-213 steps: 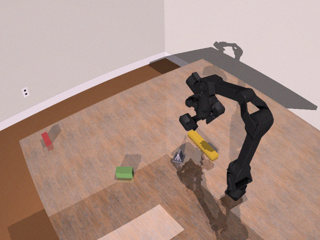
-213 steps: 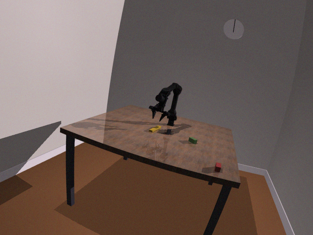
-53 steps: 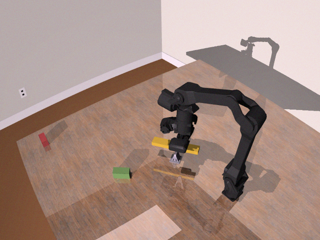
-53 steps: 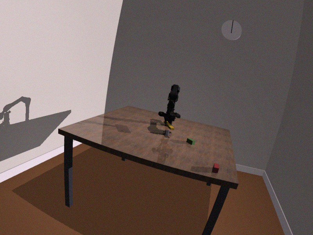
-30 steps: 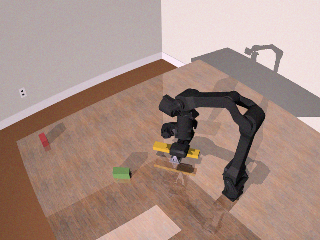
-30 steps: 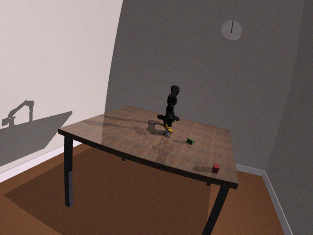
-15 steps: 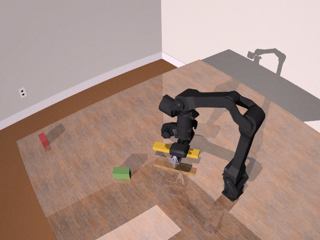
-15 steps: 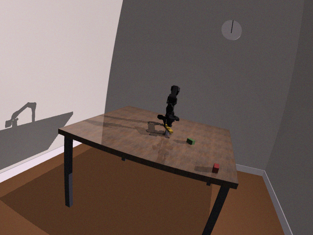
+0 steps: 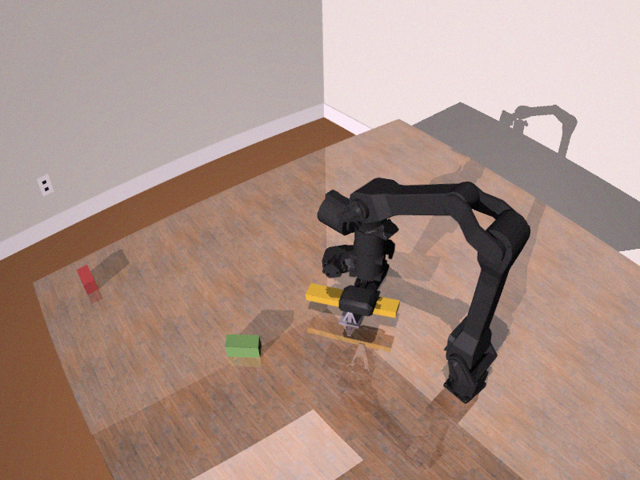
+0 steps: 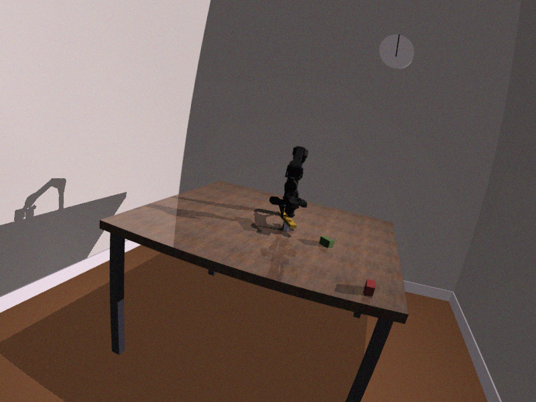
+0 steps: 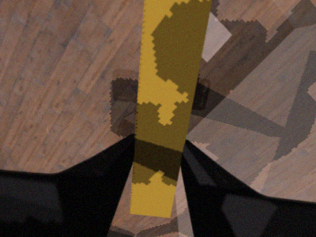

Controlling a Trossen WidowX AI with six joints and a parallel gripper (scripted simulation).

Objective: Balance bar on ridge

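The yellow bar is 20 mm to the left of my gripper tip and 20 mm ahead of it. Also, from my gripper tip: red block (480 mm ahead, 460 mm to the left, 40 mm below); then green block (240 mm to the left, 90 mm ahead, 40 mm below).
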